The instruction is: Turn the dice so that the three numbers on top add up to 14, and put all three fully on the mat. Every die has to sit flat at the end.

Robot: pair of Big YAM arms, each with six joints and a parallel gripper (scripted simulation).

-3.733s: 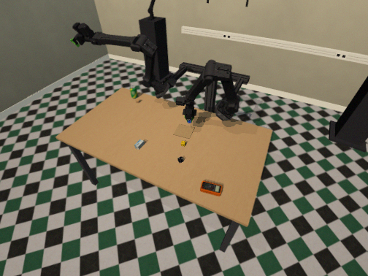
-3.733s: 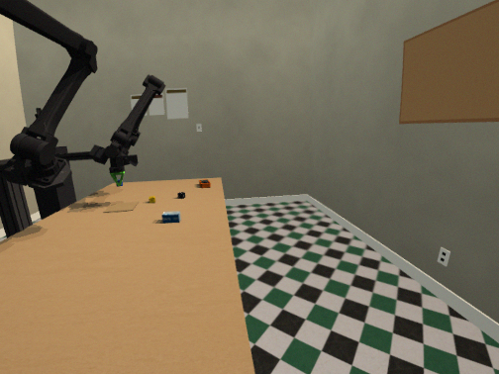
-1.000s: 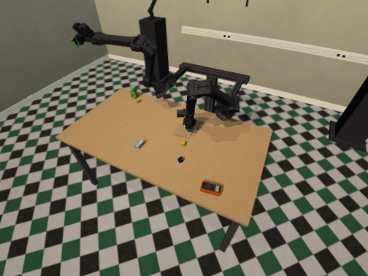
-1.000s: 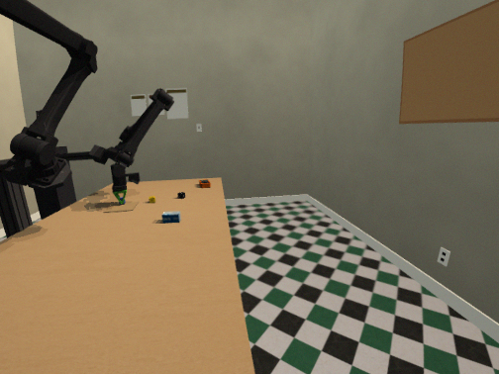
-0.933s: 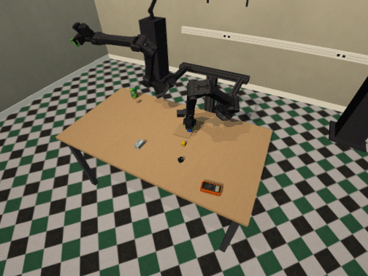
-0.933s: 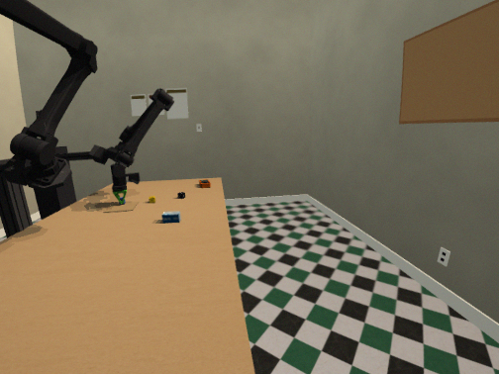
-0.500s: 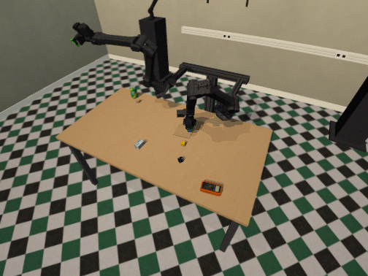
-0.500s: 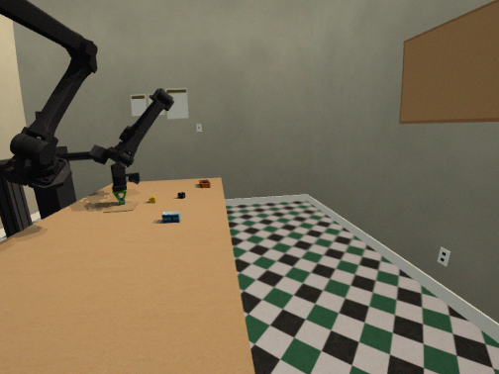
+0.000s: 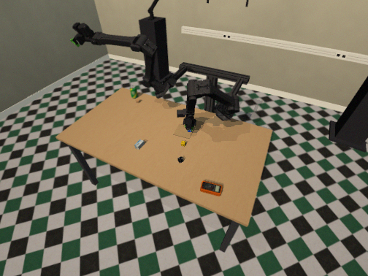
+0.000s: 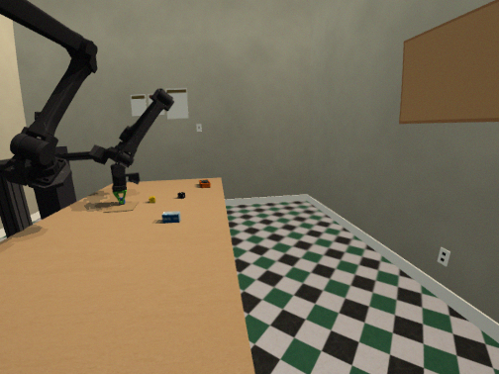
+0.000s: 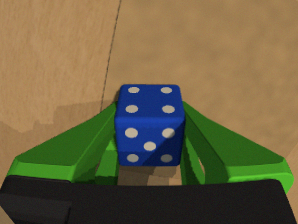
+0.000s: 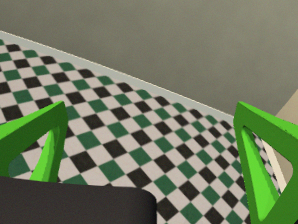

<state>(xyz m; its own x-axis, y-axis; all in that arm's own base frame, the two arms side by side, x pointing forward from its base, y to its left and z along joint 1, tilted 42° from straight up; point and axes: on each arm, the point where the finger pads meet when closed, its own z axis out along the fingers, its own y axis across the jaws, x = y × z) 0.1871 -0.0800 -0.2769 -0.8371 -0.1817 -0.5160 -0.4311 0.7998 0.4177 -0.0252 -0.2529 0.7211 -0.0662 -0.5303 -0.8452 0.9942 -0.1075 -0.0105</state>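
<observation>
Now: left hand right at the blue die. Round my left hand: black die: 300 mm ahead, 100 mm to the left; tan mat: 40 mm to the right, 20 mm below, 20 mm ahead; yellow die: 160 mm ahead, 30 mm to the left.
</observation>
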